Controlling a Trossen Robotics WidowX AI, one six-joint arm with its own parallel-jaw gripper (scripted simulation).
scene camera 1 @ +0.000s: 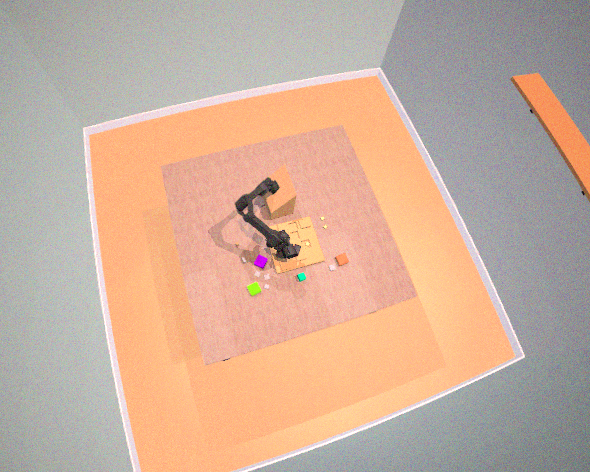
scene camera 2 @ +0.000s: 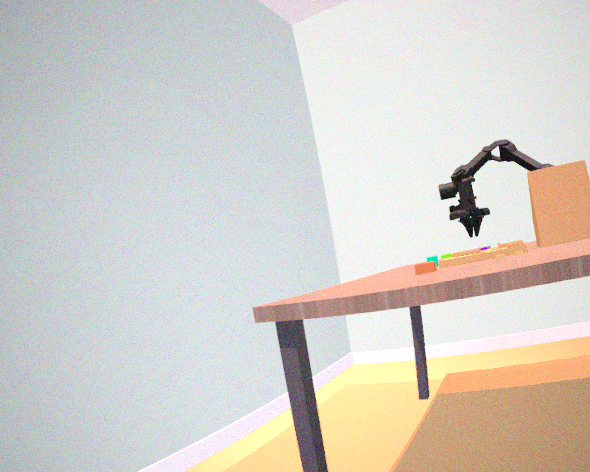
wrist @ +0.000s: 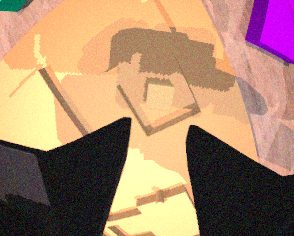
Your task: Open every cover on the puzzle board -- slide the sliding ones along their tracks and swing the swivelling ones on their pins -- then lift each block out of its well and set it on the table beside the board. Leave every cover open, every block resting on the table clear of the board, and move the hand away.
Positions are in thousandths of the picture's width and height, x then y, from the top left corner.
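Observation:
My gripper (scene camera 2: 804, 503) (wrist: 543, 549), visible.

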